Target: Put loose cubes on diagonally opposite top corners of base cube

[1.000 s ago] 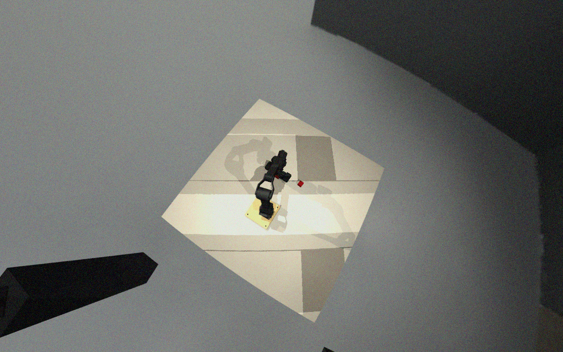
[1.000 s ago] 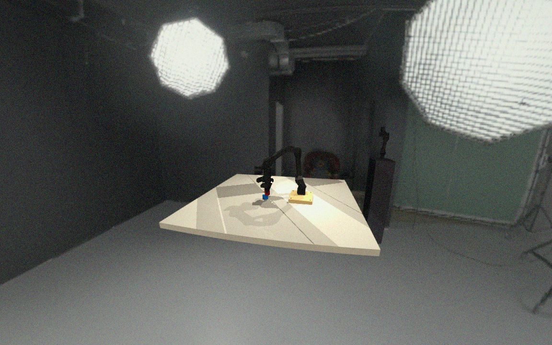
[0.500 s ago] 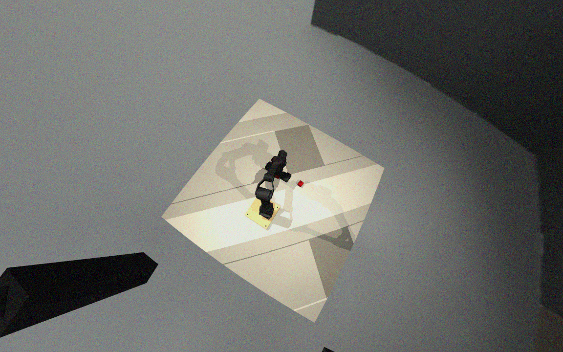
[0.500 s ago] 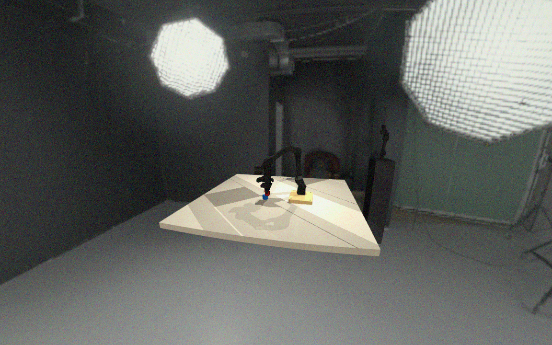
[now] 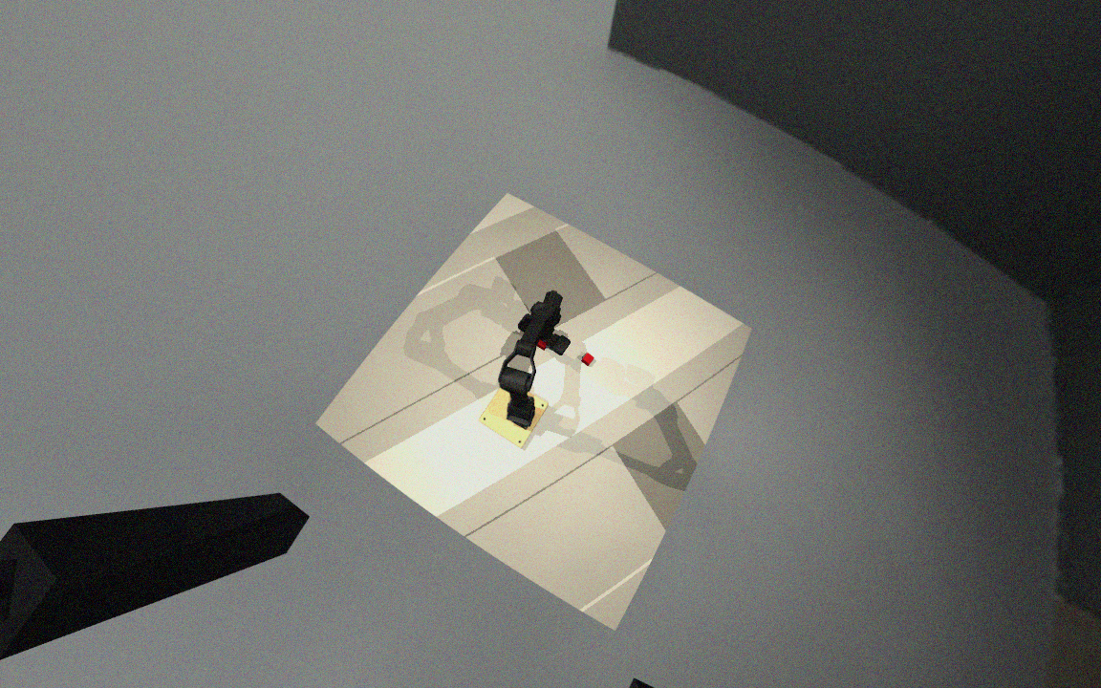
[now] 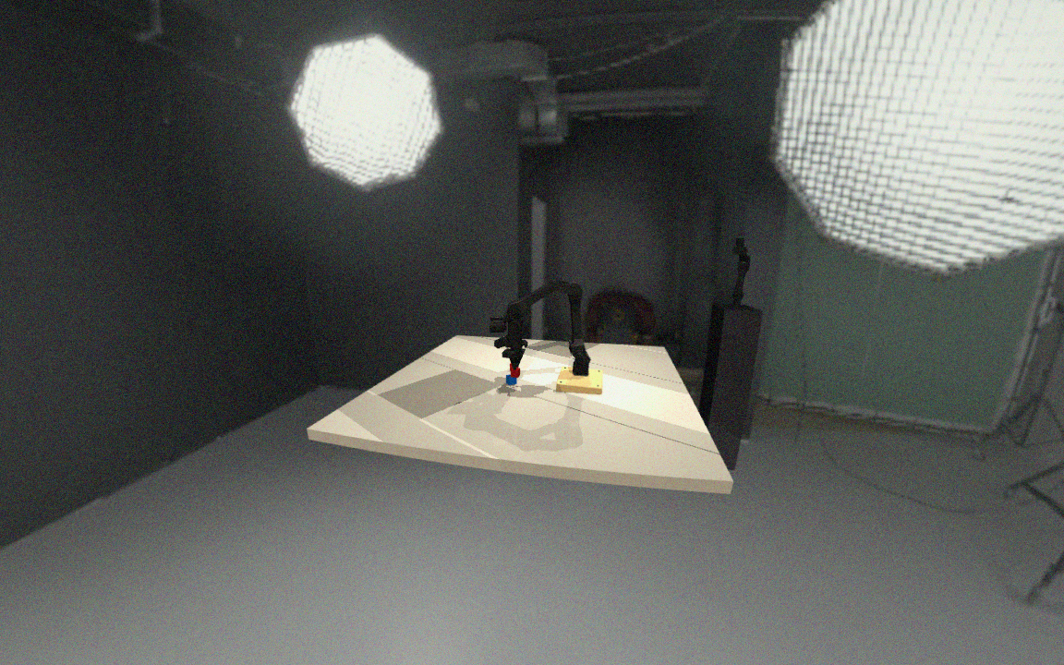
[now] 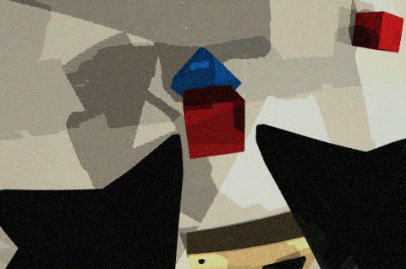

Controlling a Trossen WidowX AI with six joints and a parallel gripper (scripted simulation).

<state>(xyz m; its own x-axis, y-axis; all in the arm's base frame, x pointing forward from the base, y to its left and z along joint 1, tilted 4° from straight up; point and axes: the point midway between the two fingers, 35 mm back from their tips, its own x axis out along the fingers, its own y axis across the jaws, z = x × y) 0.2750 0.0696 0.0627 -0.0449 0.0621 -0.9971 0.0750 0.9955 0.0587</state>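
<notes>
Right now the blue base cube is 50 mm below my gripper tip and 20 mm ahead of it.
</notes>
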